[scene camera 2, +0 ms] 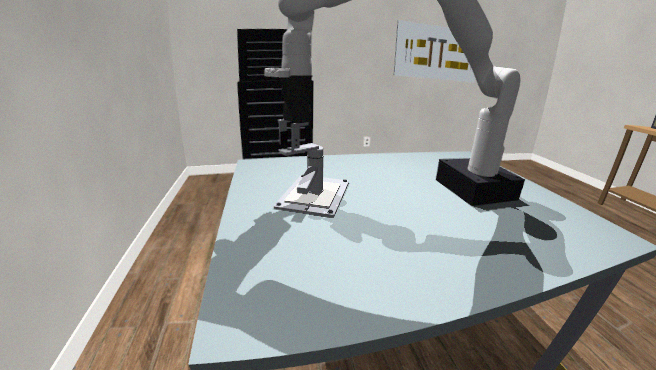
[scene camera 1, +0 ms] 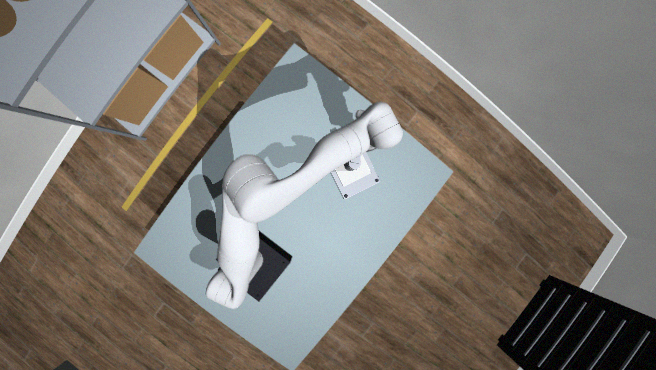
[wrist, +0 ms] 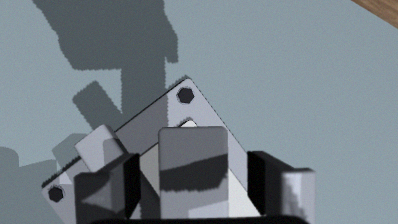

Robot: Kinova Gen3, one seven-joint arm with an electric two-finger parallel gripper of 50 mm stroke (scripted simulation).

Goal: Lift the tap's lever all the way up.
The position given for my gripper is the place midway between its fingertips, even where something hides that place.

Note:
I see my gripper [scene camera 2: 289, 146] and a lever [wrist: 193, 161].
My gripper shows as well in the wrist view [wrist: 193, 175].

